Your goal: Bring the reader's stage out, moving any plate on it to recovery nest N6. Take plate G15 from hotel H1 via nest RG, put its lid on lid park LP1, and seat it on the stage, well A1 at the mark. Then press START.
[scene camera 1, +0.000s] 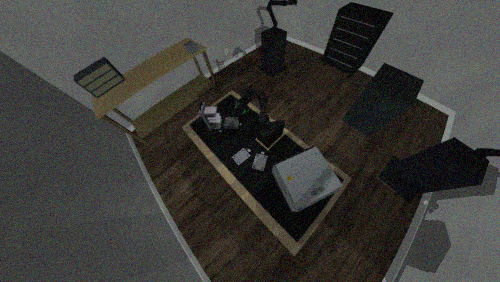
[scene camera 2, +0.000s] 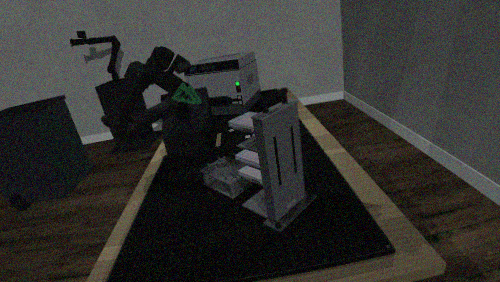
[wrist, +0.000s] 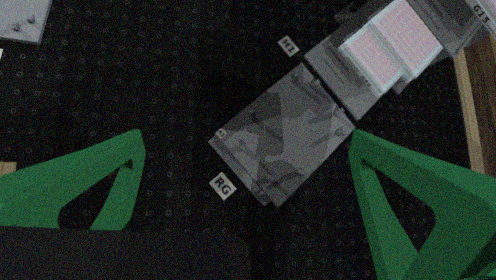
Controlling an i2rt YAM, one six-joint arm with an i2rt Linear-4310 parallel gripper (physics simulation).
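Places are measured from the arm's base along level axes (x right, y ahead, z up), in millimetres.
Pixels of known places: gripper, fingertip midpoint: (scene camera 1: 238,111) (scene camera 2: 198,103) (wrist: 247,141); arm's base, origin of the base link: (scene camera 1: 270,127) (scene camera 2: 183,114).
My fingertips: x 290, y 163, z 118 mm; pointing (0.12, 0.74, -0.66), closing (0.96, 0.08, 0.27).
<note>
Ahead of a thing's pixels: the offset from my fingertips to its middle. "spot": to the spot under its first point.
My gripper (scene camera 2: 187,93) (wrist: 247,141) is open and empty; its green fingers are spread on either side of nest RG @[dx +114, dy +73, dz -238 mm] (scene camera 1: 231,123) (scene camera 2: 225,177) (wrist: 285,135) in the wrist view, high above the mat. RG is a clear grey block and holds no plate. Hotel H1 @[dx +262, dy +234, dz -103 mm] (scene camera 1: 204,113) (scene camera 2: 286,175) (wrist: 345,95) stands beside it with pink-white plates on several shelves. Plate G15 @[dx +234, dy +204, dz -11 mm] (scene camera 2: 243,122) sits on its top shelf; its label shows at the top right of the wrist view. The reader @[dx -841, dy -18, dz -109 mm] (scene camera 1: 305,175) (scene camera 2: 215,82) is a pale box with a green light. Its stage cannot be made out clearly.
Two pale flat nests @[spot: dx -293, dy +229, dz -266 mm] (scene camera 1: 241,156) @[spot: dx -455, dy +122, dz -264 mm] (scene camera 1: 259,161) lie between hotel and reader, their labels unreadable. A pale nest corner @[spot: dx -254, dy +183, dz -266 mm] (wrist: 22,17) shows at the wrist view's top left. The dark arm base (scene camera 1: 271,132) stands at the table's edge. A wooden bench (scene camera 1: 150,67) stands beyond.
</note>
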